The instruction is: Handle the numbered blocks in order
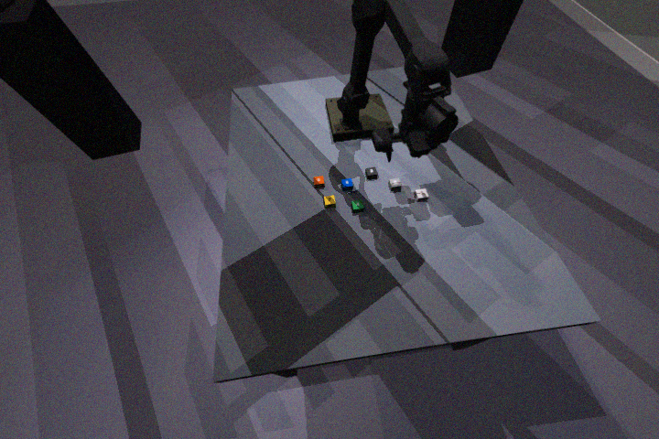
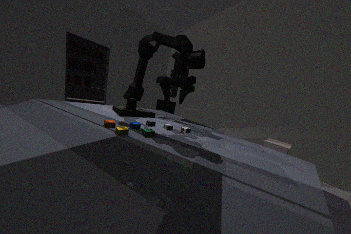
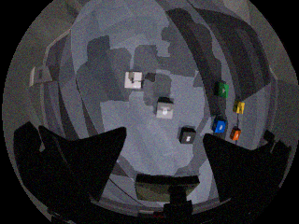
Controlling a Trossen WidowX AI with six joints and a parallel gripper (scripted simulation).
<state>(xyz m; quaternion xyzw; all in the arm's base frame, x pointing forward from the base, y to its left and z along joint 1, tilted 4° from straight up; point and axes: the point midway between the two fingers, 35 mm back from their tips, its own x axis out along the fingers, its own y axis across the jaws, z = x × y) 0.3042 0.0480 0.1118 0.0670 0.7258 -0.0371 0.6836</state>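
Right now my gripper tip is 230 mm to the left of the orange block, 110 mm above it and 90 mm past it. Round my gripper tip: grey block (110 mm below, 10 mm to the right); dark block (110 mm below, 70 mm behind, 60 mm to the right); white block (110 mm below, 60 mm ahead, 50 mm to the left).
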